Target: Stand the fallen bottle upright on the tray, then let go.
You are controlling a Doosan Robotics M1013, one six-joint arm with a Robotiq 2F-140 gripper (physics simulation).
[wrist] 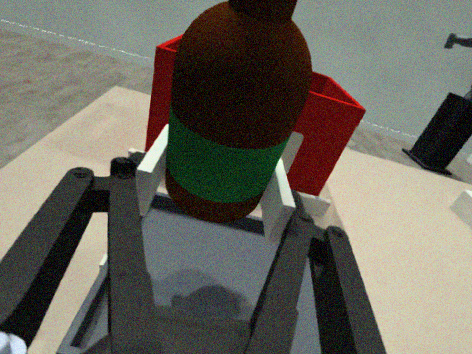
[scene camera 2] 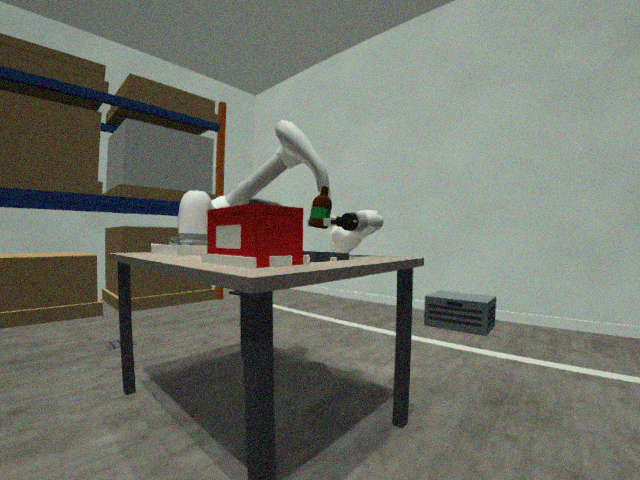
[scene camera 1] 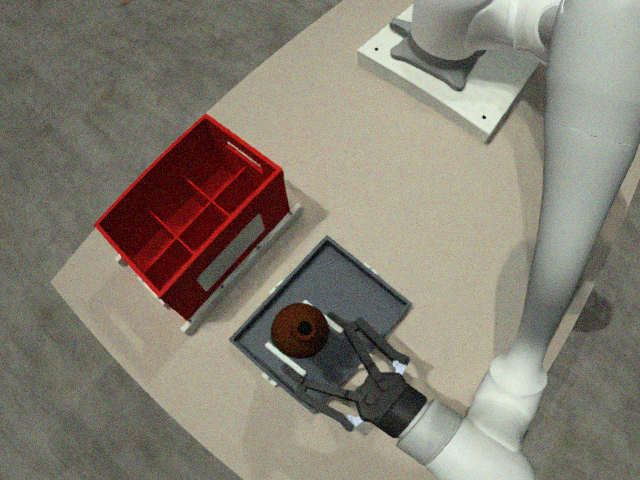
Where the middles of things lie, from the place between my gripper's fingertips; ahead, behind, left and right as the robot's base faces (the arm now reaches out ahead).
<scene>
I see my gripper 60 mm below the brown bottle [scene camera 1: 299, 330] and 30 mm to the right of it. The rest, counted from my hand: pale strip [scene camera 1: 288, 220] 150 mm to the right, 130 mm below, 60 mm behind.
</scene>
